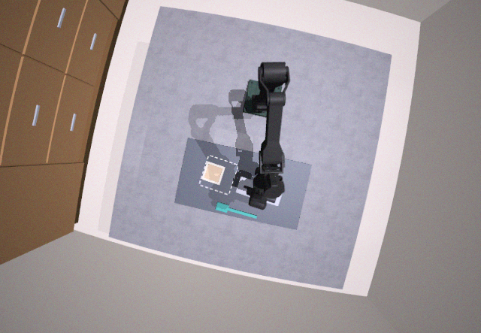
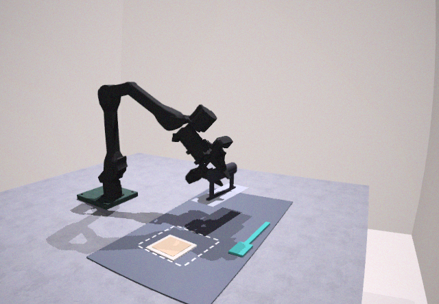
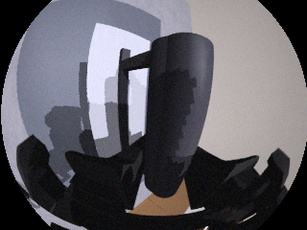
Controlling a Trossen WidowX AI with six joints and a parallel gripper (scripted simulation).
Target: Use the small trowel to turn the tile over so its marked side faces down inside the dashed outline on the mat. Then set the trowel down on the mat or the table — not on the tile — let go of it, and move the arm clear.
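The teal trowel lies 130 mm below my gripper tip, 110 mm ahead of it and 90 mm to the right of it. From my gripper tip the other things lie so: grey mat (150 mm below, 60 mm to the right, 30 mm behind); then tile (210 mm to the right, 130 mm below, 70 mm behind).
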